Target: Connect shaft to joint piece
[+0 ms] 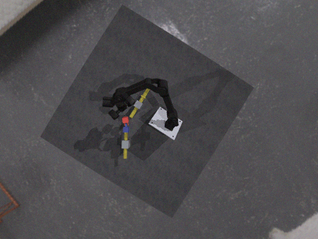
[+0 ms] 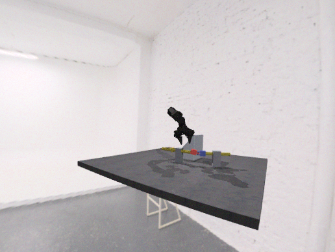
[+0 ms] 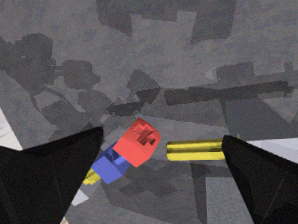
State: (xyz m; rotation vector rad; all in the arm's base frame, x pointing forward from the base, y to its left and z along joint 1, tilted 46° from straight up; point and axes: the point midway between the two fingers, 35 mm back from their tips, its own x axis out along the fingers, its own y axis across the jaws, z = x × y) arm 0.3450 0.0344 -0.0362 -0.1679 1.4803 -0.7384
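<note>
Now: the red square joint piece 6 cm to the left of my gripper tip, 6 cm below it and 4 cm behind it.
</note>
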